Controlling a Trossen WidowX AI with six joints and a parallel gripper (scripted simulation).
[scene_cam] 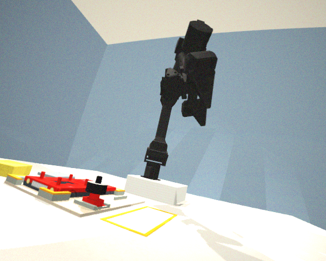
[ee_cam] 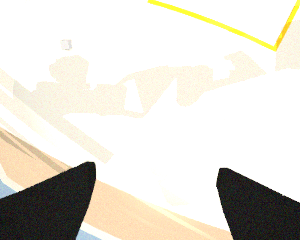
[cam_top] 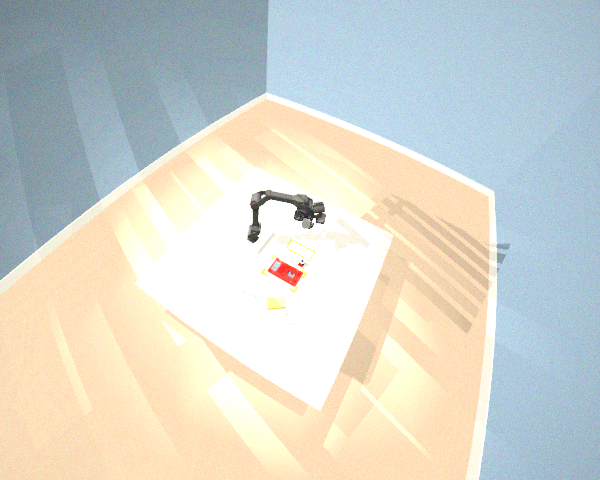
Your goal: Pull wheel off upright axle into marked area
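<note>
The black wheel is 18 cm to the right of my gripper tip, 18 cm below it and 7 cm ahead of it. Round my gripper tip: yellow block 49 cm to the right, 21 cm below, 10 cm ahead.
</note>
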